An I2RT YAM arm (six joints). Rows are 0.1 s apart.
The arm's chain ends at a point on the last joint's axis. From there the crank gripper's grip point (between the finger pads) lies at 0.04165 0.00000 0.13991 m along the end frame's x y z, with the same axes.
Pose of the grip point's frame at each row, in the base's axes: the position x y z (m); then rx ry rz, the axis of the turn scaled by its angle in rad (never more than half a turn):
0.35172 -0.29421 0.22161 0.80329 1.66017 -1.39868
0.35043 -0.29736 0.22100 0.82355 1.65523 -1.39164
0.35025 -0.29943 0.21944 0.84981 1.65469 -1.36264
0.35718 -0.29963 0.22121 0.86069 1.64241 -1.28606
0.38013 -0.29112 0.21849 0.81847 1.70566 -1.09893
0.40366 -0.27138 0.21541 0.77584 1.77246 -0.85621
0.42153 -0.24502 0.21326 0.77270 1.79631 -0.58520
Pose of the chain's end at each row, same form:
0.34688 -0.15565 0.26730 0.80329 1.66017 -1.39868
0.34629 -0.15912 0.26771 0.82355 1.65523 -1.39164
0.34516 -0.16221 0.26897 0.84981 1.65469 -1.36264
0.34453 -0.16406 0.27384 0.86069 1.64241 -1.28606
0.34757 -0.16406 0.28256 0.81847 1.70566 -1.09893
0.34805 -0.16050 0.29237 0.77584 1.77246 -0.85621
0.34404 -0.15603 0.29920 0.77270 1.79631 -0.58520

